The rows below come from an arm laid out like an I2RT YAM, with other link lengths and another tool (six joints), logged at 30 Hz.
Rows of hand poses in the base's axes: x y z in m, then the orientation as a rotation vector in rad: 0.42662 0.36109 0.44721 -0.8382 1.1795 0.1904; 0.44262 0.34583 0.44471 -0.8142 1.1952 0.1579; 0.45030 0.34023 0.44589 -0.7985 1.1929 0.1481; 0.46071 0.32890 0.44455 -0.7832 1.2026 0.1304; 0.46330 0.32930 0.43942 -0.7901 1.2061 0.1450; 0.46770 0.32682 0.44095 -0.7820 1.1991 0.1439; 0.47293 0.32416 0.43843 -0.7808 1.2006 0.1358; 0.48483 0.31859 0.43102 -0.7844 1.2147 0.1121; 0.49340 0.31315 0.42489 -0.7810 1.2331 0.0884; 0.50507 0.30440 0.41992 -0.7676 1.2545 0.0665; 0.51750 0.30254 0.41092 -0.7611 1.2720 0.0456; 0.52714 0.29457 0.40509 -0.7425 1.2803 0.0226; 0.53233 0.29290 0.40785 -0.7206 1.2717 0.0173; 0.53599 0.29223 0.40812 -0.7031 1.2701 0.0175; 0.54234 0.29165 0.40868 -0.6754 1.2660 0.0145; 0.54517 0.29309 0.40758 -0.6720 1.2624 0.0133; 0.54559 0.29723 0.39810 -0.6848 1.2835 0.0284
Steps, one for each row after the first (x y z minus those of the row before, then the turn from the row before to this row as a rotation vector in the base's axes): 0.01600 -0.01526 -0.00250 0.0000 0.0000 -0.0397; 0.00768 -0.00560 0.00118 0.0081 -0.0069 -0.0142; 0.01041 -0.01133 -0.00134 0.0014 0.0012 -0.0231; 0.00259 0.00040 -0.00513 0.0010 0.0089 0.0126; 0.00440 -0.00248 0.00153 0.0072 -0.0074 -0.0029; 0.00523 -0.00266 -0.00252 -0.0033 -0.0016 -0.0067; 0.01190 -0.00557 -0.00741 -0.0172 0.0048 -0.0188; 0.00857 -0.00544 -0.00613 -0.0126 0.0082 -0.0237; 0.01167 -0.00875 -0.00497 -0.0046 0.0106 -0.0285; 0.01243 -0.00186 -0.00900 -0.0088 0.0083 -0.0229; 0.00964 -0.00797 -0.00583 0.0007 -0.0021 -0.0279; 0.00519 -0.00167 0.00276 0.0150 -0.0124 -0.0127; 0.00366 -0.00067 0.00027 0.0136 -0.0037 -0.0087; 0.00635 -0.00058 0.00056 0.0200 -0.0081 -0.0157; 0.00283 0.00144 -0.00110 0.0024 -0.0041 -0.0016; 0.00042 0.00414 -0.00948 -0.0046 0.0255 0.0113
